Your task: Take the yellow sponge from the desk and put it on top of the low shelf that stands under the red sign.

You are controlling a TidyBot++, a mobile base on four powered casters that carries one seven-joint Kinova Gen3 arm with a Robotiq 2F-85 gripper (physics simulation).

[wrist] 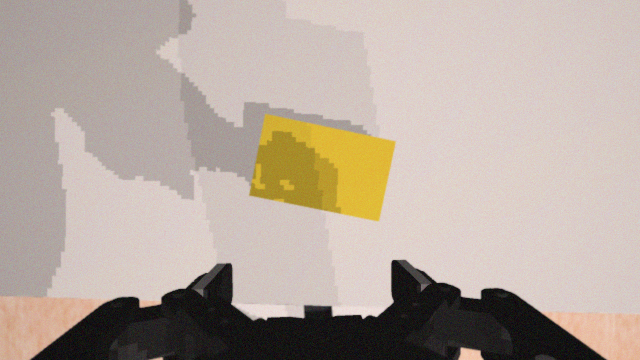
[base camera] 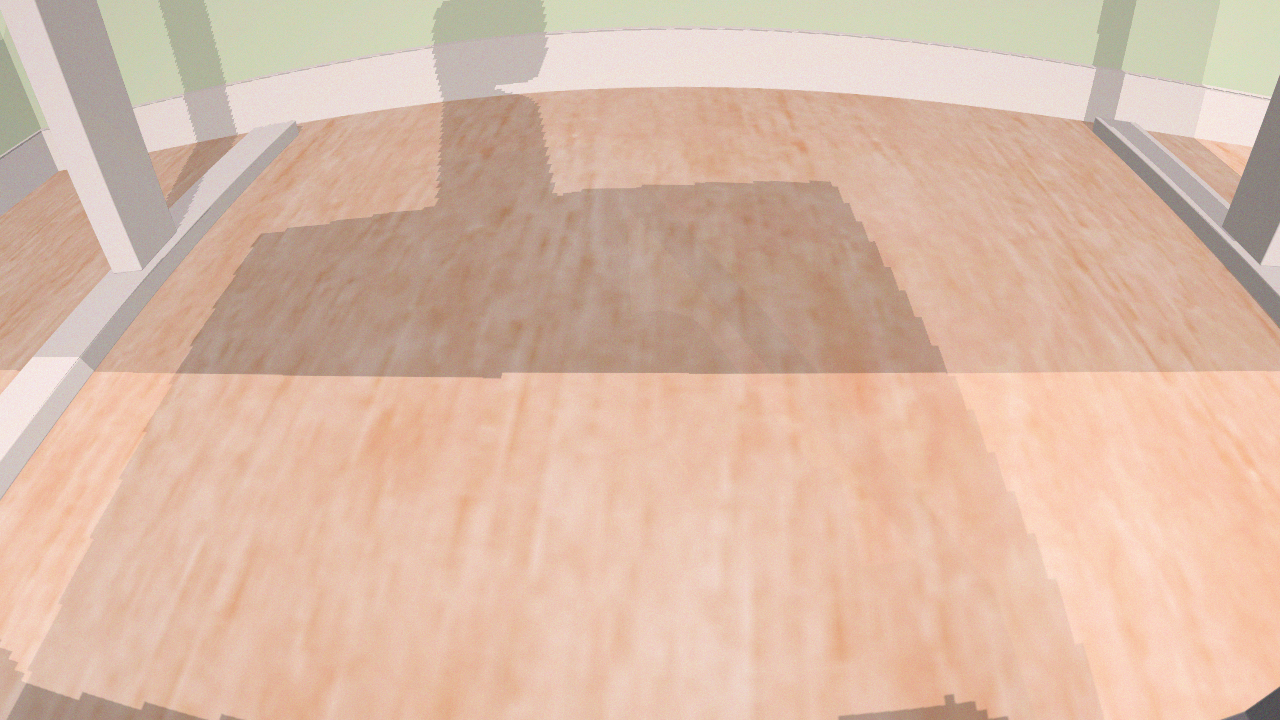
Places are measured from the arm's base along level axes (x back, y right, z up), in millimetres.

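Pixels of known places: gripper, fingertip midpoint: [wrist: 312, 279].
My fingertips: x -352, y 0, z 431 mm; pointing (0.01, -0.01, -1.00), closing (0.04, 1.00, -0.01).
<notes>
For each thing: its middle in the pictures, then the offset to it from my fingertips. "spot": a spot on its surface instead. Level surfaces: height alone.
- yellow sponge, body centre: [wrist: 321, 168] dx -60, dy +11, dz -85 mm
- pale desk top, its level: dz -108 mm
- desk leg, surface spot: [base camera: 98, 134] spot: dx -342, dy -515, dz -646 mm
The yellow sponge [wrist: 322, 167] lies flat on the pale desk top [wrist: 490, 150] in the wrist view, turned slightly, with part of it in shadow. My gripper [wrist: 312, 279] is open and empty. Its fingertips show at the lower part of the wrist view, on the near side of the sponge, above the desk and apart from the sponge. The low shelf and the red sign do not show in either view.
The desk's near edge runs across the lower wrist view, with wood floor beyond it. In the base camera view, a desk leg [base camera: 98, 134] with a floor rail [base camera: 219, 183] stands left, another rail [base camera: 1172, 205] right, and a green wall [base camera: 760, 13] behind.
</notes>
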